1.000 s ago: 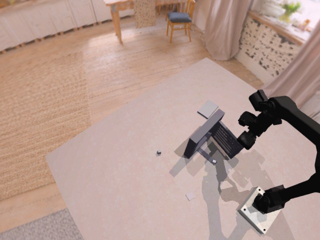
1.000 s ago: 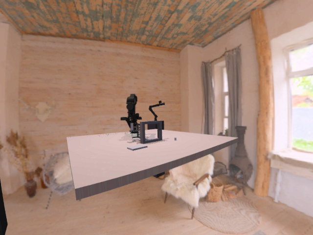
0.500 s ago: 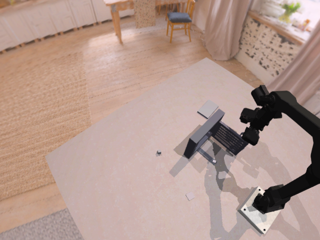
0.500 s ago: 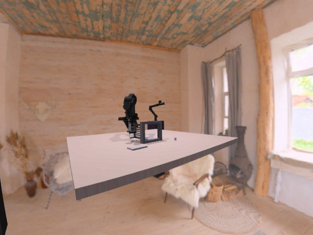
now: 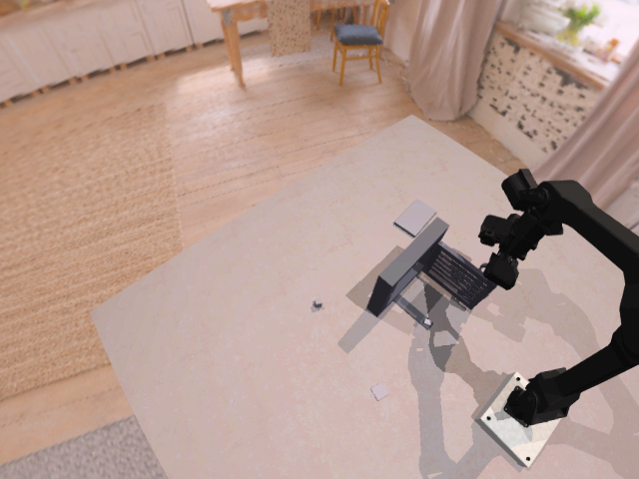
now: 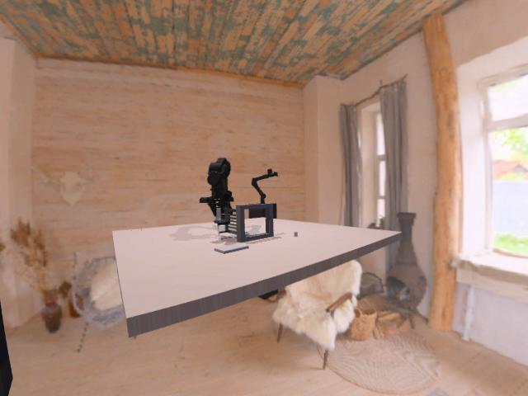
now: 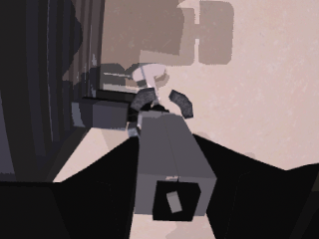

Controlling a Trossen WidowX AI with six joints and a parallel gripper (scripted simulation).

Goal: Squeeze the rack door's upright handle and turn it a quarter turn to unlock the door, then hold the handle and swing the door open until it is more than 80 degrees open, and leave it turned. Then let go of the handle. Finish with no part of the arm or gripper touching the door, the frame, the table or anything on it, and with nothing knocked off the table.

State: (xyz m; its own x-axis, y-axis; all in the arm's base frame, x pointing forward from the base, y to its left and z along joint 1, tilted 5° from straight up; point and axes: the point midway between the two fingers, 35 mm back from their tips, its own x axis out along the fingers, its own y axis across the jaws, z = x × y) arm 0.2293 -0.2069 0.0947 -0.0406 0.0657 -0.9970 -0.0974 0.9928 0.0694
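Right now the grey upright handle is 2 cm below my gripper tip and 1 cm ahead of it. From my gripper tip the other things lie so: small tile (36 cm to the left, 12 cm below, 4 cm ahead); small grey cube (30 cm to the left, 28 cm ahead, 11 cm below).
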